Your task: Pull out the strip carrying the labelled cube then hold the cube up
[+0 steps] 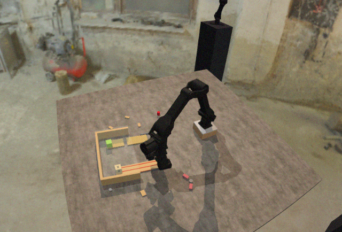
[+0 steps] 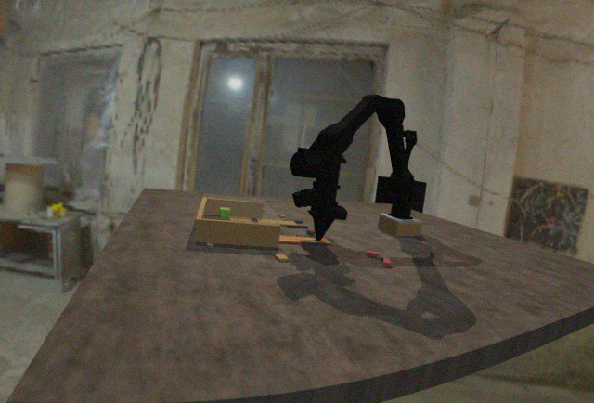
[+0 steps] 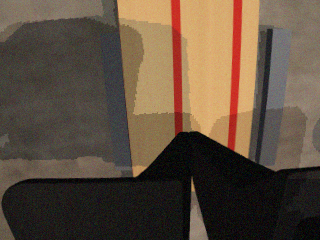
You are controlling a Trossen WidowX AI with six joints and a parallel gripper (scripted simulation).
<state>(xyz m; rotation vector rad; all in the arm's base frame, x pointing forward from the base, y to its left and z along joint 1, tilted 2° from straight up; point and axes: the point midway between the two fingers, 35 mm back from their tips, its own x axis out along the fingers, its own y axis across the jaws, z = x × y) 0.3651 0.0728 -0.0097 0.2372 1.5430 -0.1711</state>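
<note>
My gripper tip is now 10 cm short of the striped strip and 3 cm to the left of it. From my gripper tip the other things lie so: cube marked x (20 cm ahead, 6 cm to the right, 2 cm above); then red peg (20 cm behind, 33 cm to the right, 1 cm above); then grey disc (8 cm behind, 17 cm to the left).
</note>
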